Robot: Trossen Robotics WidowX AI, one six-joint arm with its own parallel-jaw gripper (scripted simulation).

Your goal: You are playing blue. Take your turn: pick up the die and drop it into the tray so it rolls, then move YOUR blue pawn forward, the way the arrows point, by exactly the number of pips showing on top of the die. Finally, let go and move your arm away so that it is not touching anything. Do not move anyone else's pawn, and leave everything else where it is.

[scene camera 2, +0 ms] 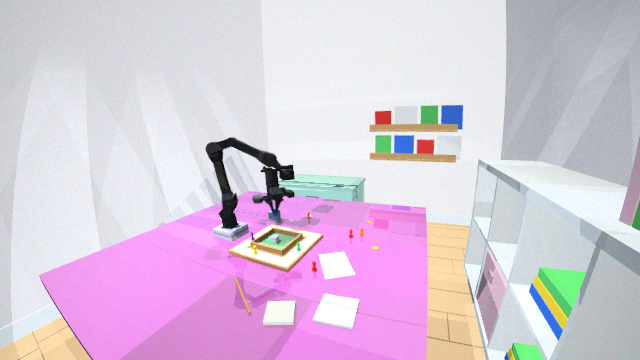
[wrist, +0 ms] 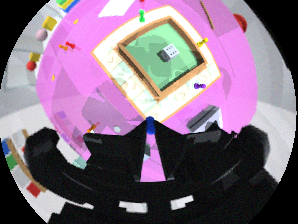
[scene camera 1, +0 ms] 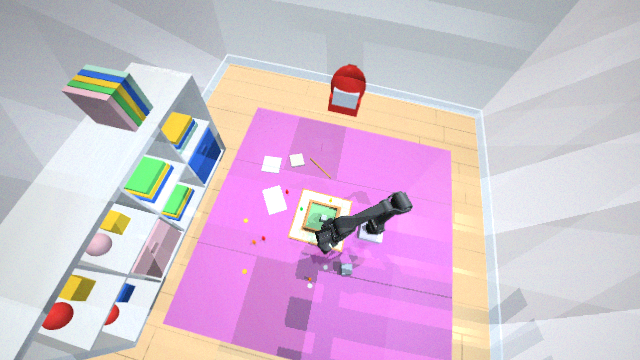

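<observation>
A blue pawn is held in my gripper, and I can see a pad as well.
</observation>
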